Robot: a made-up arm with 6 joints.
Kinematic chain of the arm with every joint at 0, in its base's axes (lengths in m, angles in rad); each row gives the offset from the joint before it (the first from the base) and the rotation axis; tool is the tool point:
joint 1: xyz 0 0 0.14 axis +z
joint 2: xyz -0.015 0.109 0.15 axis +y
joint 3: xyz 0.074 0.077 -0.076 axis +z
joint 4: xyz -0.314 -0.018 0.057 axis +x
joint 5: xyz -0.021 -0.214 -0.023 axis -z
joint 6: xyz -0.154 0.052 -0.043 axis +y
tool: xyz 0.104 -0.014 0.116
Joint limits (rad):
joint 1: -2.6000..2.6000
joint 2: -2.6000..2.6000
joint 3: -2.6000..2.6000
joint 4: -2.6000..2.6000
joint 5: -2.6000..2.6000
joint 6: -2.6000..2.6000
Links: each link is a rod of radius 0.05 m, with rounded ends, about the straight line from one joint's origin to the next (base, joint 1, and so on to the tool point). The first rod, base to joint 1, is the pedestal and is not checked.
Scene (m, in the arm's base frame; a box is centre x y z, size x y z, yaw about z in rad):
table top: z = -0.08
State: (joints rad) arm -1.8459 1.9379 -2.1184 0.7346 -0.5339 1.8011
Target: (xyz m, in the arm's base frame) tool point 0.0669 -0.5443 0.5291
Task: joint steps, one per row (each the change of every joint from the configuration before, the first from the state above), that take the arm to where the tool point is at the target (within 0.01 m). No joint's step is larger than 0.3 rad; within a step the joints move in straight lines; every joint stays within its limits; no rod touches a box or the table.
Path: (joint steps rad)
1: -0.1508 0.1324 0.1602 -0.2435 -0.0461 -0.0056
2: -0.1508 0.1324 0.1603 -0.2434 -0.0461 -0.0055
3: -0.1509 0.1325 0.1602 -0.2435 -0.0461 -0.0056
4: -0.1508 0.1324 0.1603 -0.2435 -0.0462 -0.0056
5: -0.1508 0.1324 0.1602 -0.2434 -0.0461 -0.0055

